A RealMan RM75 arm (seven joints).
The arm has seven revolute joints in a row. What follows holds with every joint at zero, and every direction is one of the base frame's. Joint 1 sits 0.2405 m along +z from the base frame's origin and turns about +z. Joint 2 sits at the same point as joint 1 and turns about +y. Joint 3 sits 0.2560 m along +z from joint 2 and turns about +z. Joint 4 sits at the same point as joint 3 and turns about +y. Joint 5 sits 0.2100 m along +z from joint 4 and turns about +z. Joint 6 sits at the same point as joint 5 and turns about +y. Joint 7 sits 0.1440 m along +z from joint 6 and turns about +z. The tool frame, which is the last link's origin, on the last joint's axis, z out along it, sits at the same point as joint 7; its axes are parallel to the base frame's.
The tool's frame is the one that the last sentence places.
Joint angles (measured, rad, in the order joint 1, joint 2, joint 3, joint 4, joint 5, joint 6, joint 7), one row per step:
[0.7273 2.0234 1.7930 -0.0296 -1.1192 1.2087 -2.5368]
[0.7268 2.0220 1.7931 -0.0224 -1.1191 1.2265 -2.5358]
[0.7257 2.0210 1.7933 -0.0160 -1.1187 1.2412 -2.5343]
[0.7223 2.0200 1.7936 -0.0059 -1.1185 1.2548 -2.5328]
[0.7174 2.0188 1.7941 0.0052 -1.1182 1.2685 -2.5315]
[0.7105 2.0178 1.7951 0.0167 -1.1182 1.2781 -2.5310]
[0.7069 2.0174 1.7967 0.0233 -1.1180 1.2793 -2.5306]
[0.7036 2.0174 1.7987 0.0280 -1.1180 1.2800 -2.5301]
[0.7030 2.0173 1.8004 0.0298 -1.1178 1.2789 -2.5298]
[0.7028 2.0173 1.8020 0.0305 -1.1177 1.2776 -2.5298]
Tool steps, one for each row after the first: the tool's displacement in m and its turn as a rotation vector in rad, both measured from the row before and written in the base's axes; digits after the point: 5 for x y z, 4 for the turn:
[-0.00308 0.00029 0.00157 -0.0013 0.0142 0.0147]
[-0.00243 0.00011 0.00132 -0.0010 0.0124 0.0112]
[-0.00219 0.00017 0.00159 0.0009 0.0118 0.0116]
[-0.00183 -0.00003 0.00180 0.0017 0.0119 0.0112]
[-0.00077 -0.00024 0.00167 0.0035 0.0086 0.0078]
[-0.00013 0.00035 0.00087 0.0040 0.0025 0.0018]
[0.00008 0.00009 0.00056 0.0031 0.0024 0.0000]
[-0.00005 0.00044 0.00031 0.0024 0.0005 -0.0007]
[0.00003 0.00034 0.00016 0.0019 0.0001 -0.0011]

